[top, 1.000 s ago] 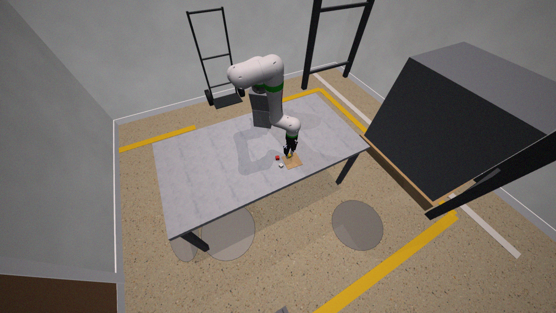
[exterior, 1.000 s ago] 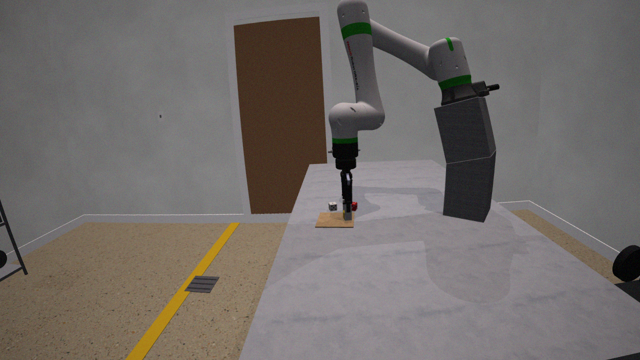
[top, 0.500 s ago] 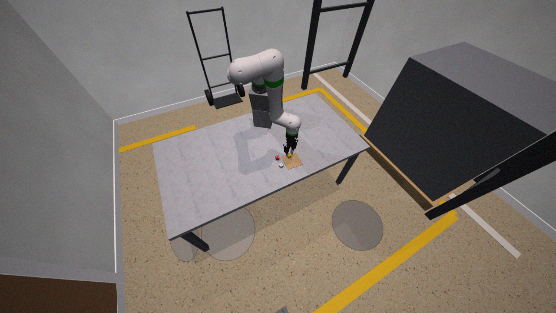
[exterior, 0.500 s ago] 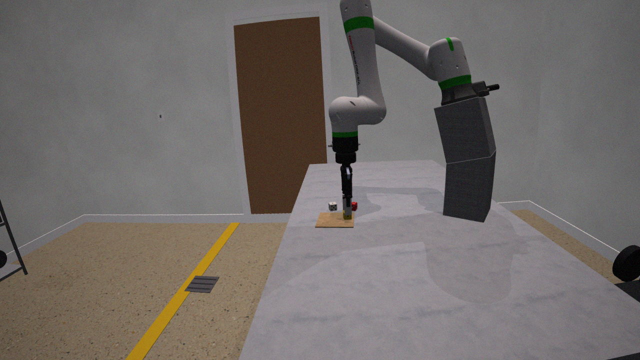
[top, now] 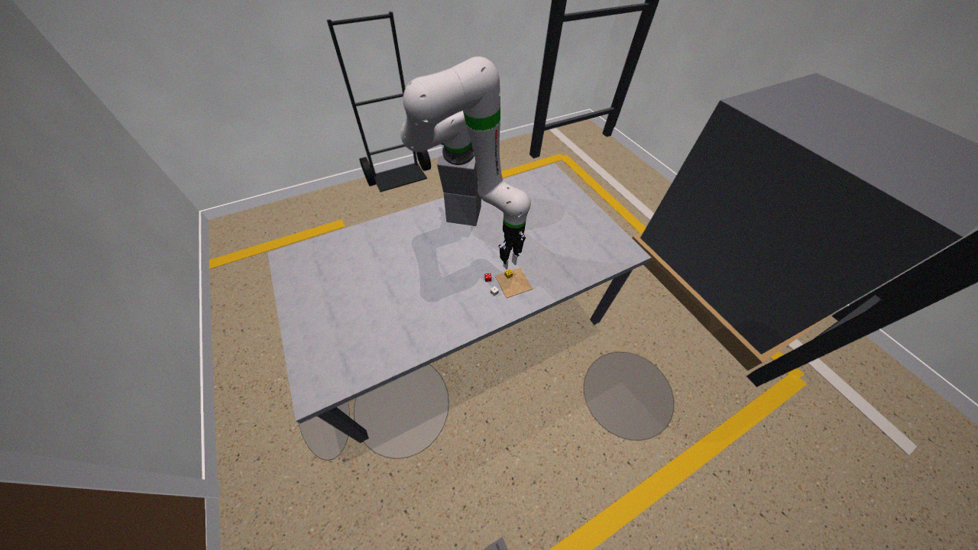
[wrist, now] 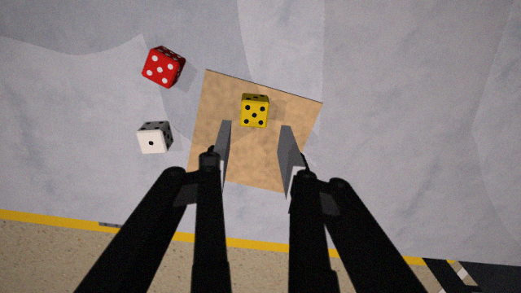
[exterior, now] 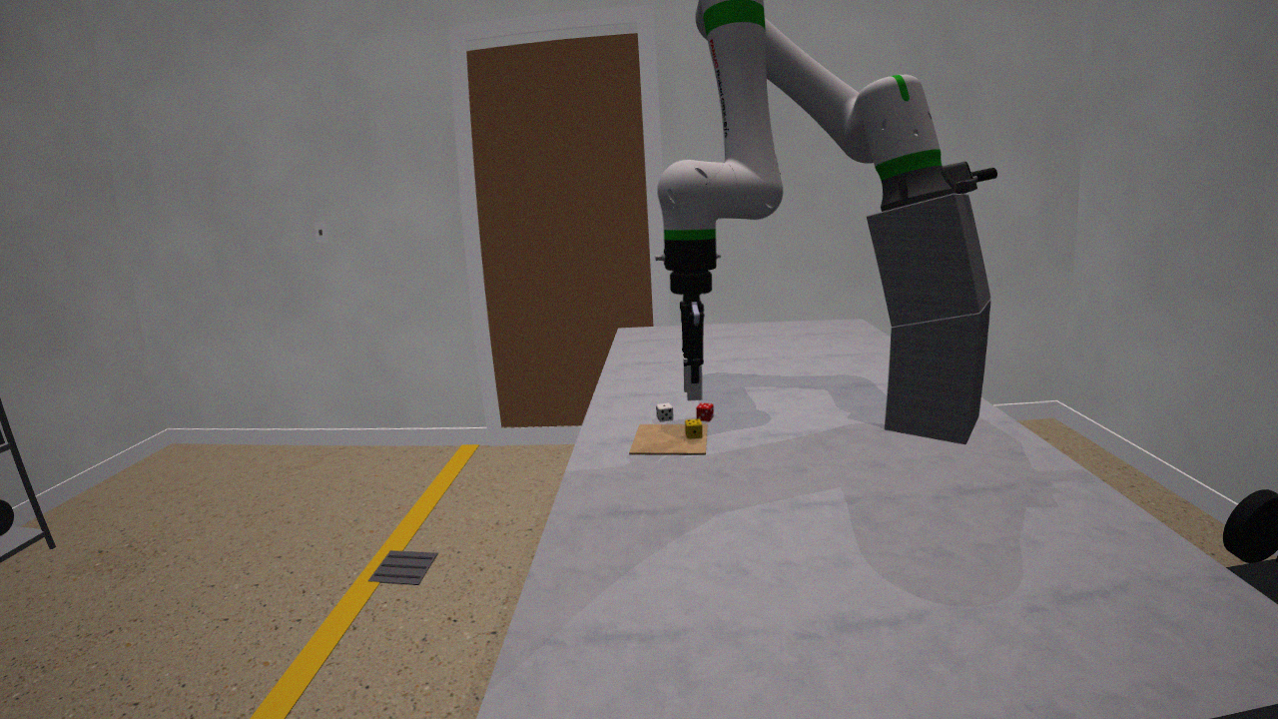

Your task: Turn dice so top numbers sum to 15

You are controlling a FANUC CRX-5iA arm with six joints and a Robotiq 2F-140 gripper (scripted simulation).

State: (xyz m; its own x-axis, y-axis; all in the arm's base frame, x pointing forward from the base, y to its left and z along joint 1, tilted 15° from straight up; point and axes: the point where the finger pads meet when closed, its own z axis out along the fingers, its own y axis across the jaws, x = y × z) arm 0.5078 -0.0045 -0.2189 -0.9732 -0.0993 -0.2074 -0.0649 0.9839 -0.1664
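The red die is 3 cm behind my hand, 10 cm to the right of it and 10 cm below it. Round my hand: tan mat (5 cm ahead, 12 cm below); yellow die (10 cm below); white die (5 cm ahead, 11 cm to the right, 10 cm below).
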